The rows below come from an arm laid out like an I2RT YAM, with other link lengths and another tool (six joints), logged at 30 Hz.
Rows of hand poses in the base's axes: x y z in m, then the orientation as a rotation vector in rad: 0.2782 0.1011 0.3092 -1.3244 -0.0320 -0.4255; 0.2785 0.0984 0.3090 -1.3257 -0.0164 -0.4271; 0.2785 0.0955 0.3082 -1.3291 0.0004 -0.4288; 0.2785 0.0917 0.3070 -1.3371 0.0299 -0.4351; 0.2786 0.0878 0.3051 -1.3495 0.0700 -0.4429; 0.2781 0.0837 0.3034 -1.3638 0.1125 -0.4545; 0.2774 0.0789 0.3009 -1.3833 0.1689 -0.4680; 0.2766 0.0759 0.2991 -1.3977 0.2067 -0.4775; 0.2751 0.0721 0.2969 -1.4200 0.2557 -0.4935; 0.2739 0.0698 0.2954 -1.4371 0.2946 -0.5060; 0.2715 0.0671 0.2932 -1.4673 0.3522 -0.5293
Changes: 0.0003 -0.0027 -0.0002 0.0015 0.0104 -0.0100; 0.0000 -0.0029 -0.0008 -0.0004 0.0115 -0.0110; 0.0000 -0.0038 -0.0012 -0.0031 0.0187 -0.0219; 0.0001 -0.0039 -0.0019 -0.0059 0.0261 -0.0294; -0.0005 -0.0041 -0.0017 -0.0081 0.0259 -0.0336; -0.0007 -0.0048 -0.0025 -0.0117 0.0354 -0.0433; -0.0008 -0.0030 -0.0018 -0.0096 0.0237 -0.0293; -0.0015 -0.0038 -0.0022 -0.0171 0.0293 -0.0406; -0.0012 -0.0023 -0.0015 -0.0133 0.0232 -0.0320; -0.0024 -0.0027 -0.0022 -0.0261 0.0327 -0.0504
